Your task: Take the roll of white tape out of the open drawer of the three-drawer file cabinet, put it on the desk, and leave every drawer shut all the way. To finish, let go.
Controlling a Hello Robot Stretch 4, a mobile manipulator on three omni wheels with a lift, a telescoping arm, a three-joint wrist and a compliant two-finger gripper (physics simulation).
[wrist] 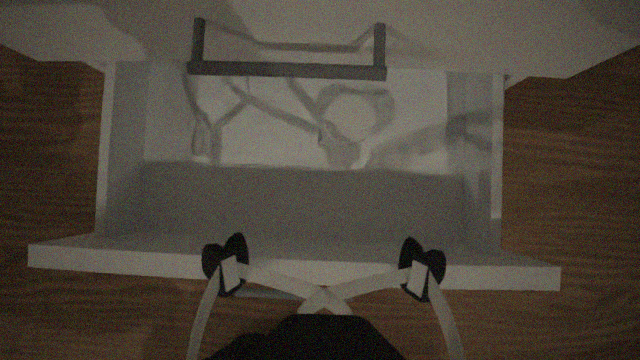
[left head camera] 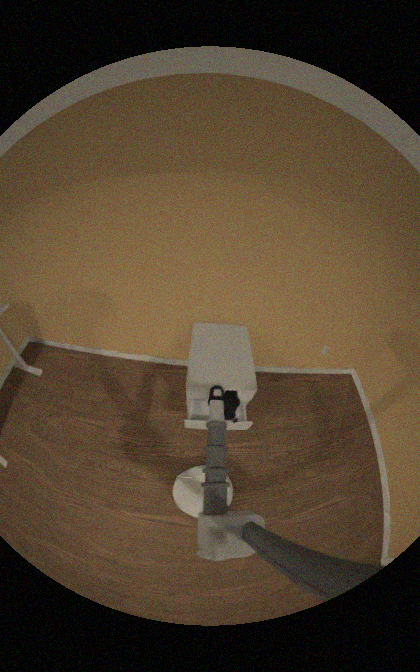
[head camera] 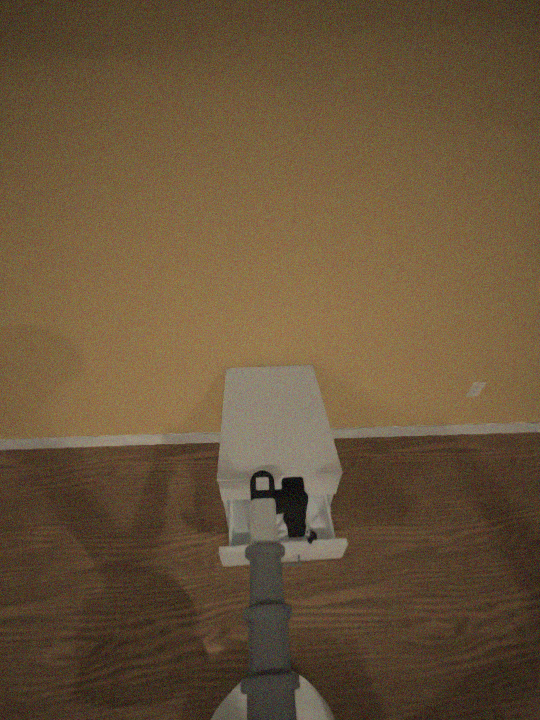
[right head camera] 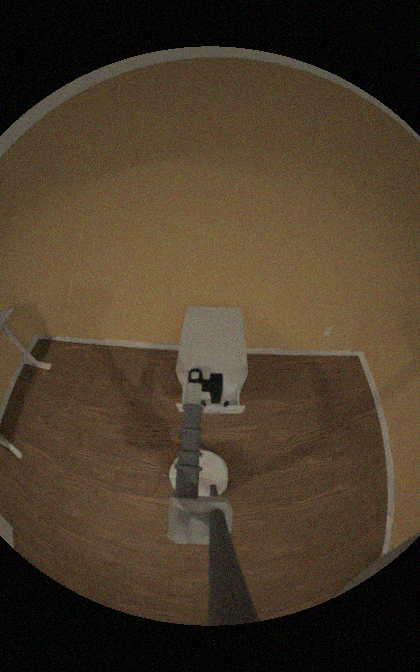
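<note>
The white file cabinet [head camera: 276, 412] [left head camera: 220, 350] [right head camera: 212, 335] stands against the wall. Its open drawer [head camera: 319, 549] [wrist: 125, 257] sticks out under a shut drawer with a dark bar handle [wrist: 287, 70]. In the wrist view the roll of white tape [wrist: 342, 151] appears to lie in the drawer, right of centre and near the front panel, faint against the white floor under shadows. My gripper [head camera: 296, 535] [right head camera: 215, 403] [wrist: 323, 255] is open, its fingers apart and empty, above the drawer's front edge. The arm hides part of it in the head view. The desk top does not show.
The yellow wall [head camera: 267, 203] is right behind the cabinet. White leg-like bars [left head camera: 15, 355] [right head camera: 22, 347] stand at the left edge of the side head views; I cannot tell whose they are. My round white base [left head camera: 187, 492] [right head camera: 215, 467] is in front of the cabinet on the wooden floor [head camera: 435, 610].
</note>
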